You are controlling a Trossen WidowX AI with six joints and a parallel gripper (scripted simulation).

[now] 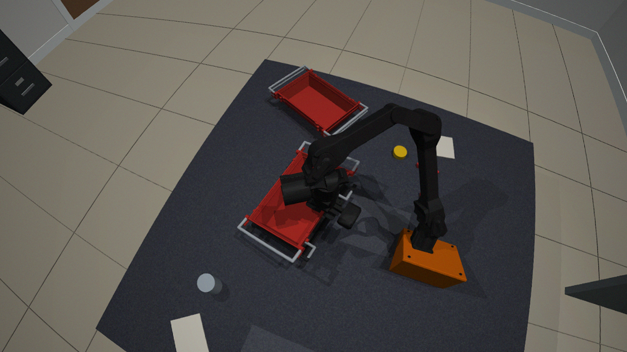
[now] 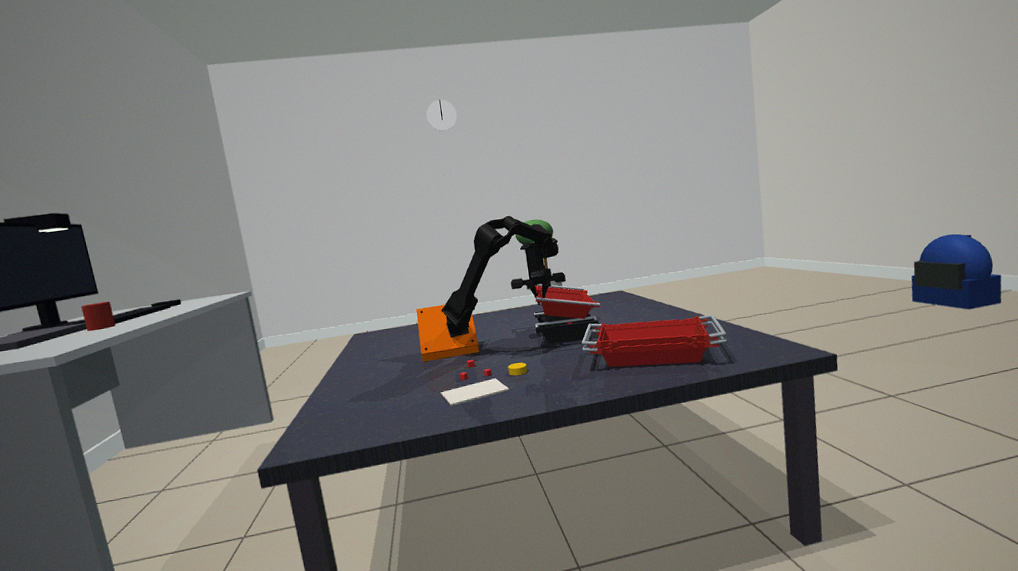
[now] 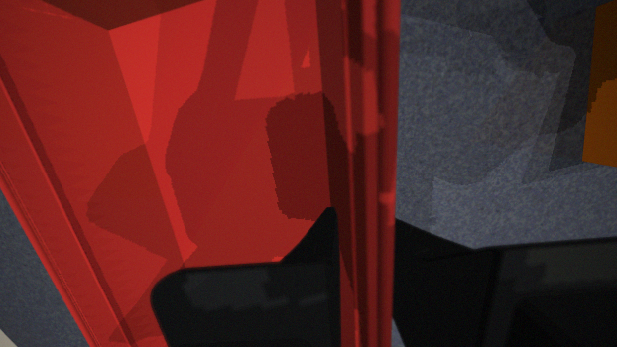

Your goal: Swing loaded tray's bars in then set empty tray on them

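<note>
Now: the red tray 8 cm ahead of my gripper tip, 2 cm to the right of it and 1 cm above it. Round my gripper tip: yellow disc 19 cm behind, 34 cm to the right, 10 cm below; grey cylinder 26 cm ahead, 30 cm to the left, 8 cm below.
</note>
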